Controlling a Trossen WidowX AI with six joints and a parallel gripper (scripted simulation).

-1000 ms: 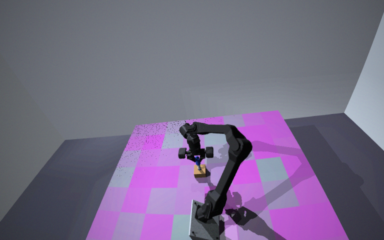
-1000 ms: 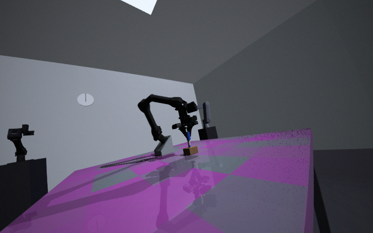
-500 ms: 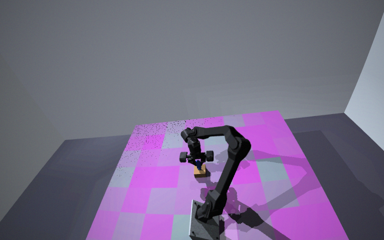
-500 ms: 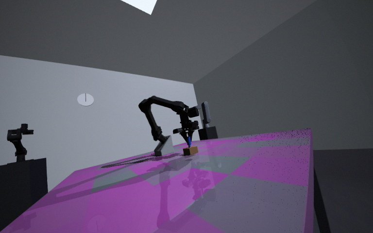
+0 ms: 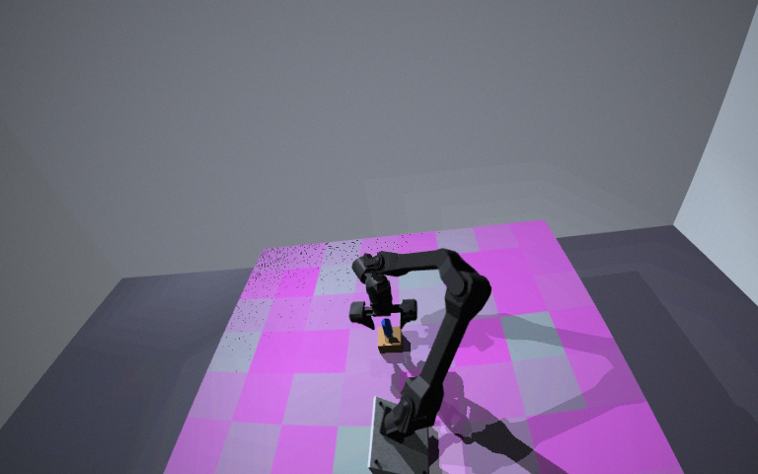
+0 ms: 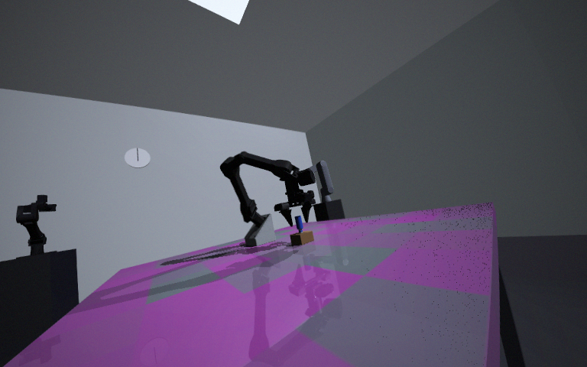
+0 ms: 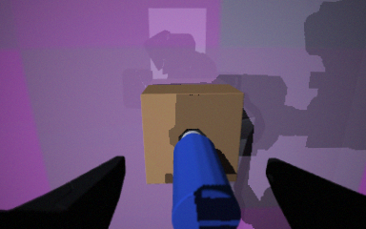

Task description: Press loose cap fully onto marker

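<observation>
The blue cap lies 1 cm above my gripper tip. Also, from my gripper tip: holder block: 6 cm below.
</observation>
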